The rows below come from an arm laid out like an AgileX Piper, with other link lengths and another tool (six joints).
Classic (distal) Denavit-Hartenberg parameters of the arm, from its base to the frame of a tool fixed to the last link. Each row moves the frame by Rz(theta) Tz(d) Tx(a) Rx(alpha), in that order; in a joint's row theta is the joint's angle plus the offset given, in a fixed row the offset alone. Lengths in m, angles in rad.
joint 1: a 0; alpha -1.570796; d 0.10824; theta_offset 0
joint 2: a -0.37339; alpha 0; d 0; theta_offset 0.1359
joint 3: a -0.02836; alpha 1.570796; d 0; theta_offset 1.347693
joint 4: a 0; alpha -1.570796; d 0.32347; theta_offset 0
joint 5: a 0; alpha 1.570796; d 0; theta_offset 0
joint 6: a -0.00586; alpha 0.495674; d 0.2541; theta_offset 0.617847
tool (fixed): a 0; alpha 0; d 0.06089; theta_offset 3.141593
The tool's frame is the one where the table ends.
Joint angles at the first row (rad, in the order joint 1, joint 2, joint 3, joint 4, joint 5, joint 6):
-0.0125 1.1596 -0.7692 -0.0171 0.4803 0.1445
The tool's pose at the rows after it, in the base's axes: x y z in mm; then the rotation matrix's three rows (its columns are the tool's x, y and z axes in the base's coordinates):
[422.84, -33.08, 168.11], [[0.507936, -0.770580, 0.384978], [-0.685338, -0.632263, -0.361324], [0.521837, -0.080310, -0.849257]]
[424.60, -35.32, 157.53], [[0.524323, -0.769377, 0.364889], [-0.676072, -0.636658, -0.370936], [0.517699, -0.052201, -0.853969]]
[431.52, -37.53, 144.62], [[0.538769, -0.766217, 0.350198], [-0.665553, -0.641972, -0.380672], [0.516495, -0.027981, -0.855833]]
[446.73, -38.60, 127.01], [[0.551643, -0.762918, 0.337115], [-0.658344, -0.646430, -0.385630], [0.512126, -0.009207, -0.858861]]
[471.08, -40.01, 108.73], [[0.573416, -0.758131, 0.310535], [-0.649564, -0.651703, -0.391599], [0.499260, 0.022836, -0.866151]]
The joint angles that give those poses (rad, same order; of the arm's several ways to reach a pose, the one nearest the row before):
-0.0125 1.1650 -0.7692 -0.0180 0.4793 0.1445
-0.0125 1.1914 -0.7692 -0.0324 0.4784 0.1445
-0.0125 1.2323 -0.7692 -0.0479 0.4571 0.1445
-0.0125 1.3015 -0.7775 -0.0585 0.4139 0.1454
-0.0125 1.4048 -0.8298 -0.0689 0.3967 0.1436

